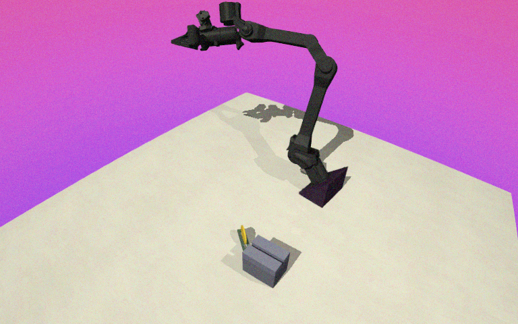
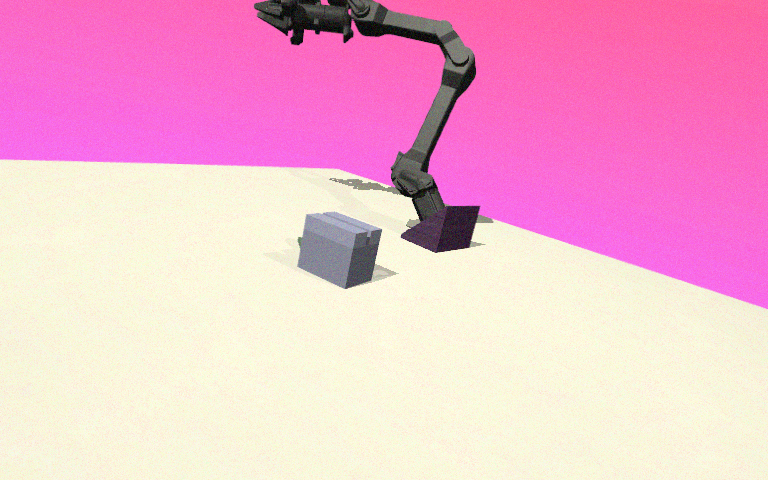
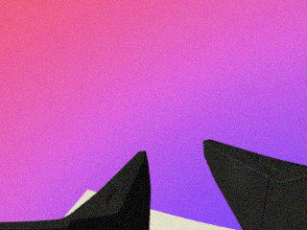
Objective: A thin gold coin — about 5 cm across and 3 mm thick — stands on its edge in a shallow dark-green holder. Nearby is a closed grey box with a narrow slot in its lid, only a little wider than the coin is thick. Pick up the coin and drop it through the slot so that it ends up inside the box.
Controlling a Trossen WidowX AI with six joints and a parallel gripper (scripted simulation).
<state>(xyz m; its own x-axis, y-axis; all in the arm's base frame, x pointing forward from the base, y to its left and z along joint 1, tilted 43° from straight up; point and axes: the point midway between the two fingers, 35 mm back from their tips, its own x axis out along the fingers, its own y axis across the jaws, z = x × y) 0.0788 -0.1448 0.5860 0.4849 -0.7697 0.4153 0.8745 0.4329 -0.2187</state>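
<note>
My gripper tip is now 430 mm to the right of the gold coin, 360 mm above it and 260 mm short of it.
</note>
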